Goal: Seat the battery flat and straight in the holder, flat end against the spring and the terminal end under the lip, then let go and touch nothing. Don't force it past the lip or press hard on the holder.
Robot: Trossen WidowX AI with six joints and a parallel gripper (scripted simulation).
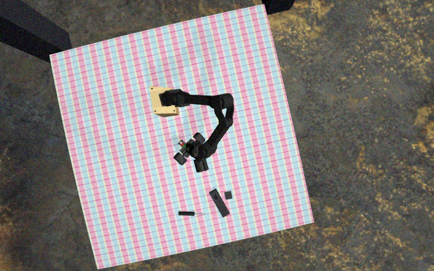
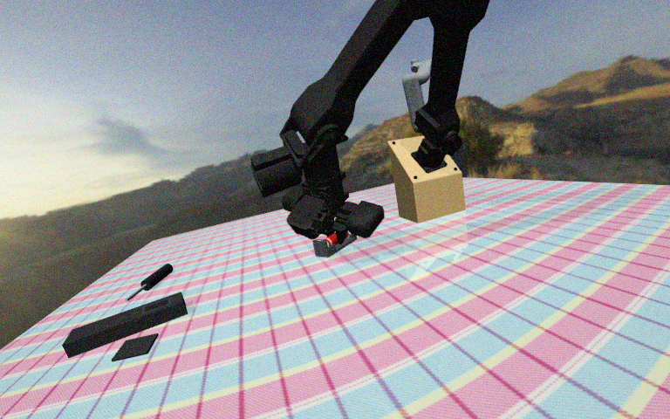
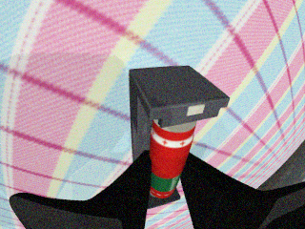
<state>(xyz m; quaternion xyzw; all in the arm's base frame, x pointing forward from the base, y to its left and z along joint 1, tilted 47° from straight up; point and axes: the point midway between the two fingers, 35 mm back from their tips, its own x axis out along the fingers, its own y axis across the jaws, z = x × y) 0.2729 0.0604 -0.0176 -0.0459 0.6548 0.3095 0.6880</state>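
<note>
Right now my gripper tip is 10 mm to the right of the battery and 10 mm below it. Also, from my gripper tip: long black bar: 360 mm ahead, 110 mm to the left; screwdriver: 380 mm ahead, 50 mm to the right; black plate: 330 mm ahead, 170 mm to the left, 10 mm below.
</note>
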